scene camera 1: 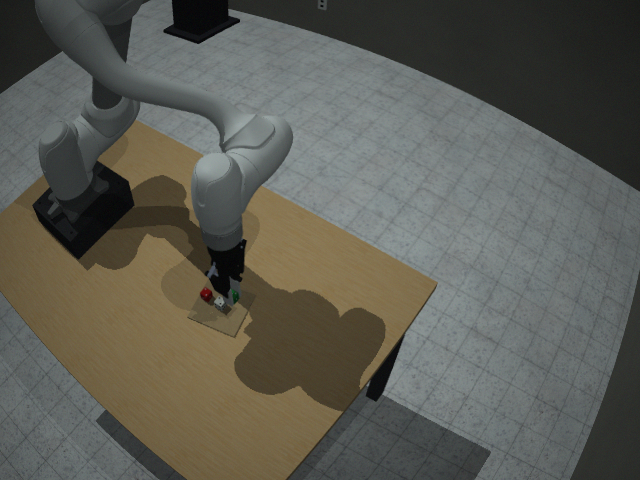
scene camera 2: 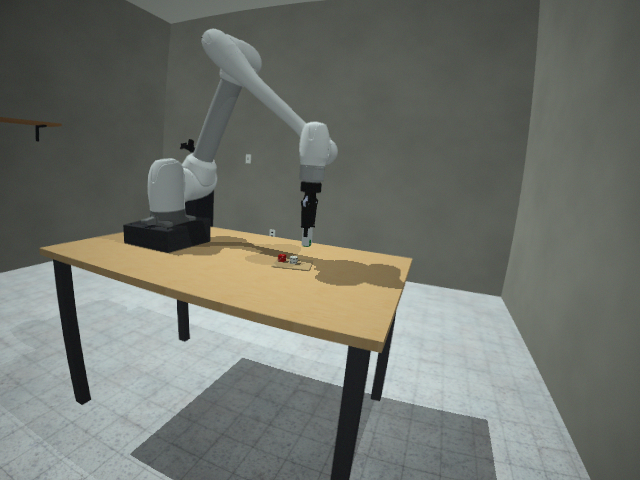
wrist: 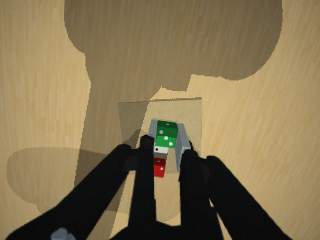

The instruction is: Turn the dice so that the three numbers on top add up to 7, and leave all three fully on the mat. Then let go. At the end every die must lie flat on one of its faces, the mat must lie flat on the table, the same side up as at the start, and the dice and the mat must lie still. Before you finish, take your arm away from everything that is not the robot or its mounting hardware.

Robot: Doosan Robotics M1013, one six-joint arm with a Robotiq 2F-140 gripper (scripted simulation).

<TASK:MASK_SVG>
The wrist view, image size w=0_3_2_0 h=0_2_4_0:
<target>my gripper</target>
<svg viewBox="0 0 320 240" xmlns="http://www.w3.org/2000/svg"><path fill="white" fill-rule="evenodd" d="M293 239L280 229L218 157L214 155L208 155L206 159L199 157L198 153L194 151L192 142L188 140L184 124L177 123L178 134L175 144L177 172L180 172L178 182L180 182L181 225L171 226L157 221L156 199L154 198L154 150L158 120L151 119L149 133L140 138L139 148L131 149L131 146L127 144L116 146L55 207L14 230L5 240L86 240L128 176L129 171L136 171L128 225L109 240L224 240L218 215L232 240Z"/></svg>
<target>tan mat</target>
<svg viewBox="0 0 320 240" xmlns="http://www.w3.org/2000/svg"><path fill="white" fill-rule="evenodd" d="M154 152L154 158L165 159L166 167L164 174L178 173L175 148L169 148L167 154ZM202 99L118 103L123 144L130 145L131 149L139 148L140 138L149 133L151 119L182 123L185 126L188 139L192 142L194 151L201 157Z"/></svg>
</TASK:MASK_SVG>
